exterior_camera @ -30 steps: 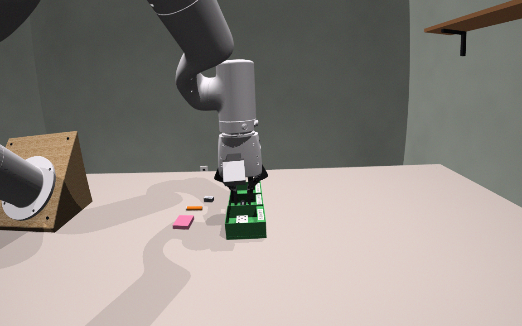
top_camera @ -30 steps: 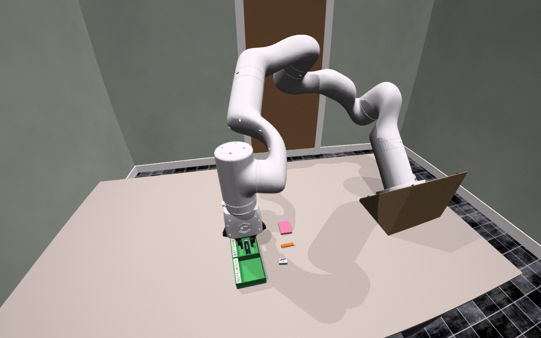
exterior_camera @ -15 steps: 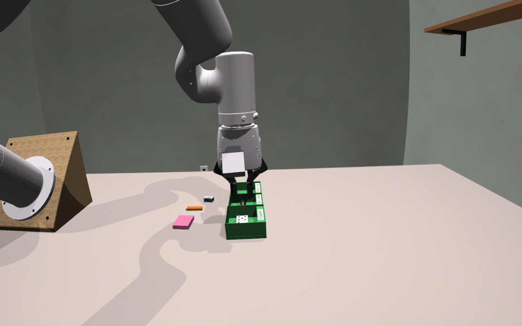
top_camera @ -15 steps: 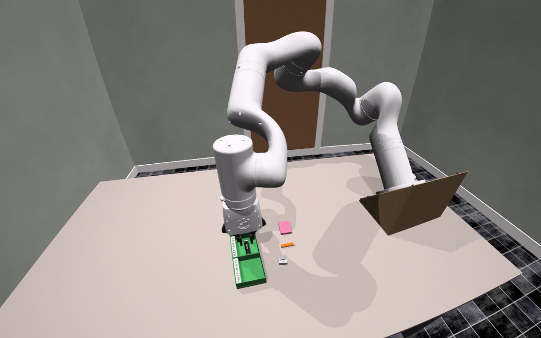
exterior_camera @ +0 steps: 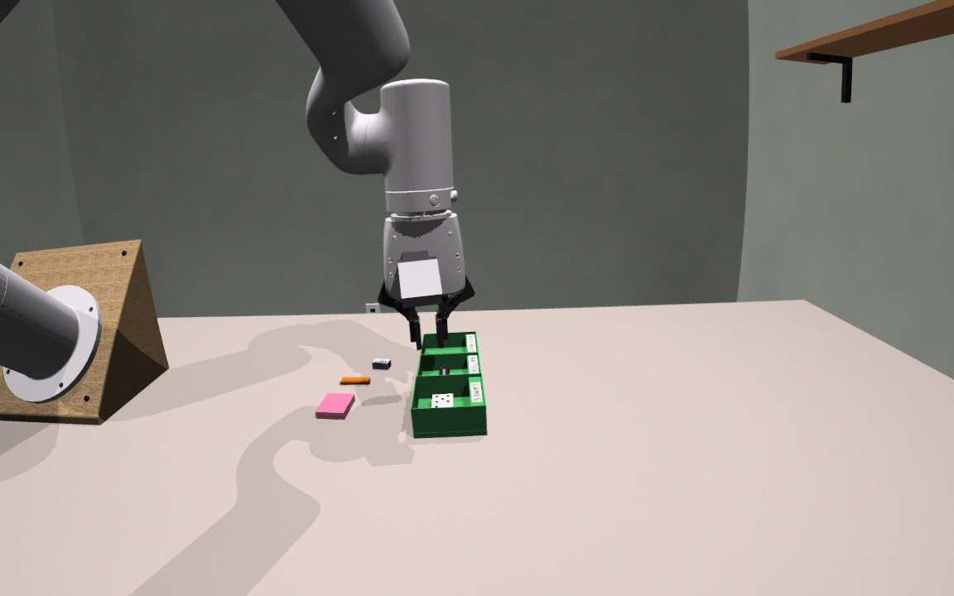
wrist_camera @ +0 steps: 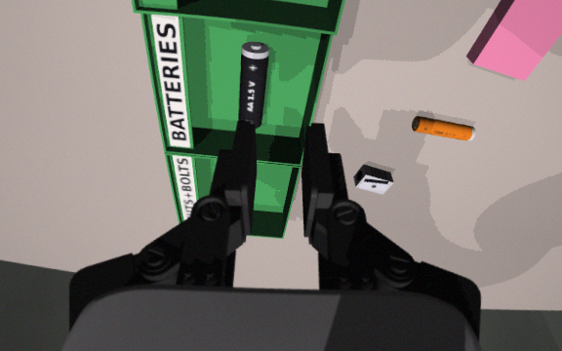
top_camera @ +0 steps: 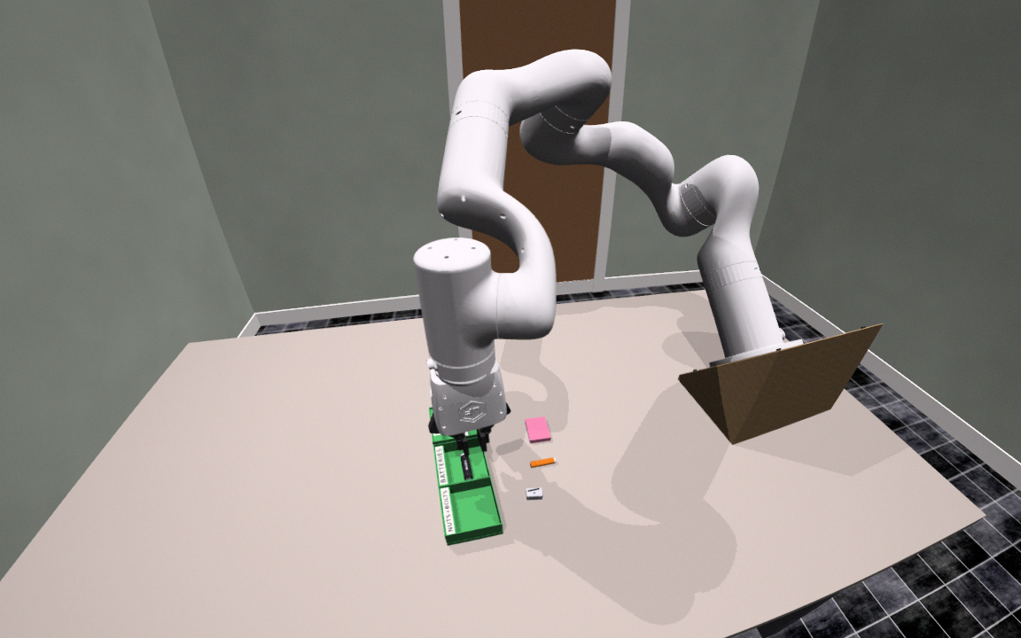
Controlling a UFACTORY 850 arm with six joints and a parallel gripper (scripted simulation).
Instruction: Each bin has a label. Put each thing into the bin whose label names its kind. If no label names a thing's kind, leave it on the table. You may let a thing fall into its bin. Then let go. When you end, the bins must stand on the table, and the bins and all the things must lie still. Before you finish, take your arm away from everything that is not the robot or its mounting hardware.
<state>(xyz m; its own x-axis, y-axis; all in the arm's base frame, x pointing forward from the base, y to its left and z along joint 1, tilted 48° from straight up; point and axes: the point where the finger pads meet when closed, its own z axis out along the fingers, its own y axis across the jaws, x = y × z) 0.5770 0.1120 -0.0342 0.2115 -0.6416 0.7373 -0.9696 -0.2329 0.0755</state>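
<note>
Right now the orange battery is 110 mm behind my hand and 80 mm below it. Round my hand: pink block: 120 mm behind, 80 mm below, 70 mm to the right; black battery: 70 mm below, 20 mm ahead; pencil sharpener: 90 mm behind, 70 mm below, 60 mm to the left.
</note>
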